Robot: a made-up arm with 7 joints.
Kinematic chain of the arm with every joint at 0, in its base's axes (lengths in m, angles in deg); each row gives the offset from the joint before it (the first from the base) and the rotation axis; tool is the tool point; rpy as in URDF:
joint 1: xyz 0 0.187 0.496 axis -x
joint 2: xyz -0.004 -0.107 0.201 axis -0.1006 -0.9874 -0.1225
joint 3: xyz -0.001 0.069 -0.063 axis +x
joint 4: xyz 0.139 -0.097 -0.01 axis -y
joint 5: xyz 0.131 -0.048 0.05 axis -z
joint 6: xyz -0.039 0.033 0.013 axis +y
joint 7: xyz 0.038 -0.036 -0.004 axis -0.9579 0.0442 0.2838
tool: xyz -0.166 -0.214 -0.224 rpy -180 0 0
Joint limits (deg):
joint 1: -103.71..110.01
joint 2: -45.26..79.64
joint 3: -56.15..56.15
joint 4: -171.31..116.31
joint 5: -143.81..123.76
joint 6: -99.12..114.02
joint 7: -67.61..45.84
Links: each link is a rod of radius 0.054 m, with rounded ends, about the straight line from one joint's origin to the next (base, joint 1, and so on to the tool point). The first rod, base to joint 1, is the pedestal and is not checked.
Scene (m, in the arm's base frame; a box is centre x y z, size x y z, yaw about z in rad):
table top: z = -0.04
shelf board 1: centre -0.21 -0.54 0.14 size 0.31 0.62 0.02 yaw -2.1
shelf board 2: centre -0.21 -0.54 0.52 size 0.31 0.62 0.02 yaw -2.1
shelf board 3: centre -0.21 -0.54 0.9 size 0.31 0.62 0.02 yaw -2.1
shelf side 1: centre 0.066 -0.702 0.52 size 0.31 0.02 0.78 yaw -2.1
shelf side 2: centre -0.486 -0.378 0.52 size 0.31 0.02 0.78 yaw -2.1
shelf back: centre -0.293 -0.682 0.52 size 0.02 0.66 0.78 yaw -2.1
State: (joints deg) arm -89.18 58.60 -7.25 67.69 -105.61 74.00 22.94
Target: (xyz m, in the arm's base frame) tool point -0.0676 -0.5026 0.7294
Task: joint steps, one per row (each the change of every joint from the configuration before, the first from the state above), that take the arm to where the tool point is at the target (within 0.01 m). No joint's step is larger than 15 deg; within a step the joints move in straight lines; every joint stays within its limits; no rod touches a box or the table.
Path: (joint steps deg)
1: -3.63 -12.37 9.87 11.30 -9.55 10.01 5.73
2: -3.63 -12.37 9.87 11.30 -9.55 10.00 5.72
3: -3.64 -12.37 9.86 11.31 -9.55 10.00 5.73
4: -3.63 -12.37 9.87 11.30 -9.55 10.01 5.72
5: 3.85 6.78 -14.32 -12.68 0.00 -8.95 0.00
6: 3.85 6.78 -14.32 -12.68 0.00 -8.95 0.00
7: 3.85 6.78 -14.32 -12.68 0.00 -8.96 0.00
8: 3.85 6.79 -14.32 -12.68 0.00 -8.95 0.00
9: 6.16 3.62 1.73 -3.15 10.25 -2.22 -5.84
10: 6.15 3.63 1.74 -3.15 10.24 -2.22 -5.84
11: 6.16 3.63 1.73 -3.15 10.25 -2.22 -5.84

